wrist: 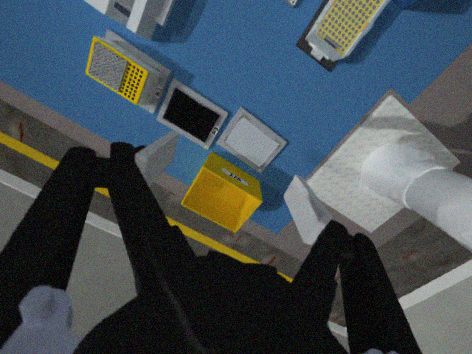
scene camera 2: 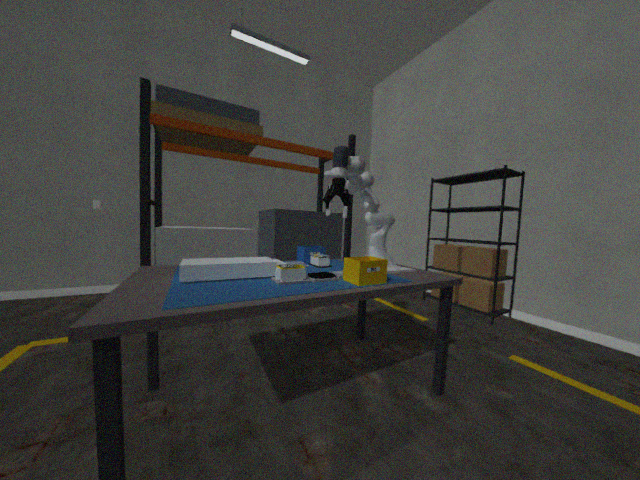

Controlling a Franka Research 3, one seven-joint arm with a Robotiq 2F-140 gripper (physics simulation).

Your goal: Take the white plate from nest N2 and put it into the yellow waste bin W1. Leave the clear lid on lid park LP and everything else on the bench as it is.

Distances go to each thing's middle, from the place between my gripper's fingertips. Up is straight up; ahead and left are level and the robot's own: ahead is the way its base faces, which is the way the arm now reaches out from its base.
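My gripper is 60 mm past the pale panel [wrist: 247, 139], 30 mm to the right of it and 320 mm above it. Positions counted from my gripper: yellow-topped box [wrist: 108, 63], far ahead, a little to the left, far below; black plate [wrist: 183, 111], 110 mm ahead, 70 mm to the left, 320 mm below. Going by their middles, of the things named here the yellow-topped box is the farthest from my gripper.
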